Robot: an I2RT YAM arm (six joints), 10 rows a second.
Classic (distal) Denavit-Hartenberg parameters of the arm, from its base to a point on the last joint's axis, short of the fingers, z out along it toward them. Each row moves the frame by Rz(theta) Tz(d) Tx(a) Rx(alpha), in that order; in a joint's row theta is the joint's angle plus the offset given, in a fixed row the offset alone. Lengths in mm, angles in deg.
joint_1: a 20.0; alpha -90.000; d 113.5; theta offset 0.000
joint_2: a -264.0; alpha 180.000; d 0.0; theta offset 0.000
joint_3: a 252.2; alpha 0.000; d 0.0; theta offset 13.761
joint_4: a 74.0; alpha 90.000; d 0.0; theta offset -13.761
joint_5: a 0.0; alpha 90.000; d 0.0; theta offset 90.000
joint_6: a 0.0; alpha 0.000; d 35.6; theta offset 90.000
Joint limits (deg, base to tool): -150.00..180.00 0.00..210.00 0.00..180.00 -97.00..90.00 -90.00..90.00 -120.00..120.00
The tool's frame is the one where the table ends.
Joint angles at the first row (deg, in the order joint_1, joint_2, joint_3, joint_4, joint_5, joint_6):
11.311, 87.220, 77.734, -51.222, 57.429, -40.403
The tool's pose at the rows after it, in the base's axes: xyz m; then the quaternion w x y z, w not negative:
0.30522 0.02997 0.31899 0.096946 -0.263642 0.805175 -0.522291
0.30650 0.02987 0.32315 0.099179 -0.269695 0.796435 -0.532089
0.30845 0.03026 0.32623 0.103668 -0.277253 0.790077 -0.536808
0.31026 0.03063 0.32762 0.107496 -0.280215 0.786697 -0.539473
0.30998 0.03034 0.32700 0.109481 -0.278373 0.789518 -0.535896
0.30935 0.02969 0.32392 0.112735 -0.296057 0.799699 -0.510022
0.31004 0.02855 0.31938 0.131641 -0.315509 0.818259 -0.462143
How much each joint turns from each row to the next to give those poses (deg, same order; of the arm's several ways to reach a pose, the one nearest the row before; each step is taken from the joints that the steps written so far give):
0.022, -0.371, 0.002, 1.923, 1.814, -2.797
-0.022, -0.393, -0.001, 2.142, 0.743, -2.994
0.000, -0.220, -0.001, 2.142, 0.000, -2.711
0.000, 0.000, 0.000, 1.442, -0.021, -1.420
-0.066, 0.000, -0.023, -0.325, -0.416, 0.698
-0.328, 0.022, 0.001, -1.421, -3.782, 0.327
-0.721, 0.000, -0.197, -0.722, -6.971, 0.941

